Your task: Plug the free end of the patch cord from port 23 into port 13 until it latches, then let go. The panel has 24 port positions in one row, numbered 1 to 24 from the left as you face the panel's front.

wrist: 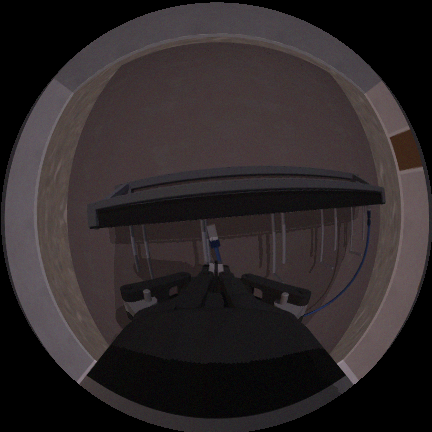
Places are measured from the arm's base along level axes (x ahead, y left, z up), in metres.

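Where they show: gripper, fingertip midpoint: [215, 268].
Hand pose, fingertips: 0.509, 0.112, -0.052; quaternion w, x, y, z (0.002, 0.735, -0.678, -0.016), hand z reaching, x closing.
Each offset is from my fingertips to the top centre of the thing, as dx, dy, dz. "spot": to the spot under its first point.
The dark patch panel {+0.085, -0.074, +0.028} [238, 197] spans the wrist view, seen from below its front edge. The blue patch cord {spot: +0.006, -0.271, +0.003} [361, 261] hangs from a port near the panel's right end and loops down behind my gripper. Its free end, a white plug with a blue boot {+0.034, +0.009, -0.043} [212, 238], hangs just under the panel's middle, left of centre. My gripper [215, 268] is shut right below the plug, with its fingertips together. The cord runs down from the boot to the fingertips and goes out of sight behind them. I see nothing gripped between the fingers.
Several grey-white cords {spot: +0.028, -0.084, -0.053} [273, 241] hang from other ports along the panel, some at the left [133, 243]. A dull brown wall stands behind the panel. A brown patch [406, 149] shows at the far right.
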